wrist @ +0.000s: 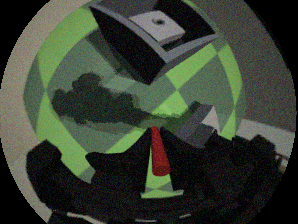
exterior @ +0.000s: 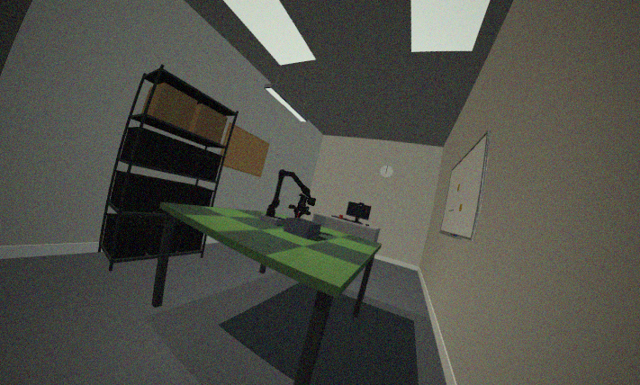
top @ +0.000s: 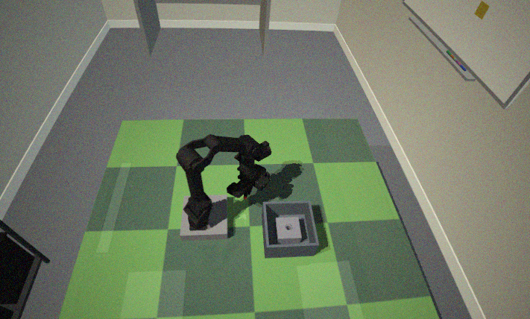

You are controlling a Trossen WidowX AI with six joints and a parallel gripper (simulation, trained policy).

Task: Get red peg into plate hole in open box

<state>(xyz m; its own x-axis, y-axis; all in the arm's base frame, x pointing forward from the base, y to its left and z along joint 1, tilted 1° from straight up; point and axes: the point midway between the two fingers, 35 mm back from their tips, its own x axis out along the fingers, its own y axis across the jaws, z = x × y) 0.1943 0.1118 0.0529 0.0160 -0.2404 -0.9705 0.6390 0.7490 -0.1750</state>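
My gripper tip is 150 mm short of the plate, 150 mm to the left of it and 20 mm above it. From my gripper tip the other things lie so: red peg 10 mm to the left, 20 mm above; then grey box 150 mm ahead, 150 mm to the right, 40 mm below.
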